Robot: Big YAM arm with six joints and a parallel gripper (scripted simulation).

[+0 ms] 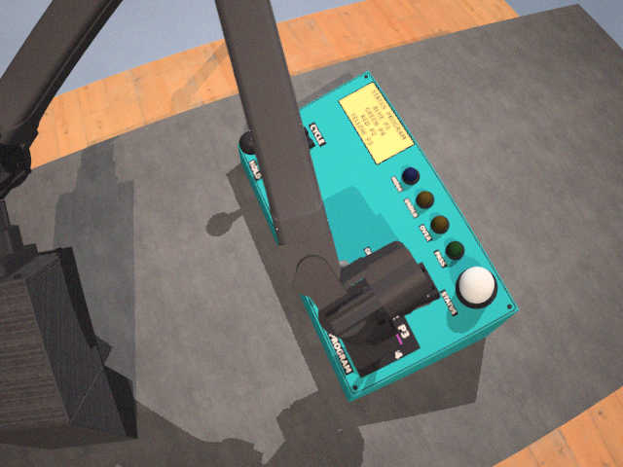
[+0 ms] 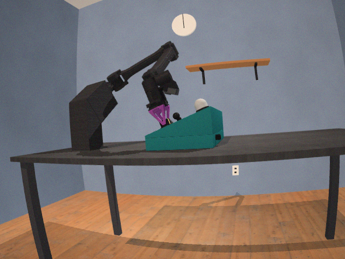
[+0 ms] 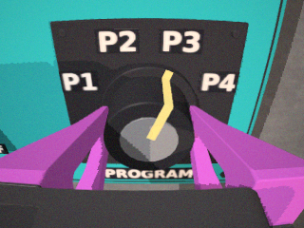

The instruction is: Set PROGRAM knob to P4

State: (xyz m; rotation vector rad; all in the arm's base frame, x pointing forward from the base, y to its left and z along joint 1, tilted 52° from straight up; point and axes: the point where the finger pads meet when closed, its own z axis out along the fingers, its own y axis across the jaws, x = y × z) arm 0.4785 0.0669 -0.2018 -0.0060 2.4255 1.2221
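Now: the check toggle 3 cm behind my hand and 12 cm to the left of it. From my hand the other things lie so: teal console 18 cm to the left, 2 cm below; then mode knob 5 cm behind, 24 cm to the left; then hold lever 9 cm behind, 35 cm to the left, 1 cm above.
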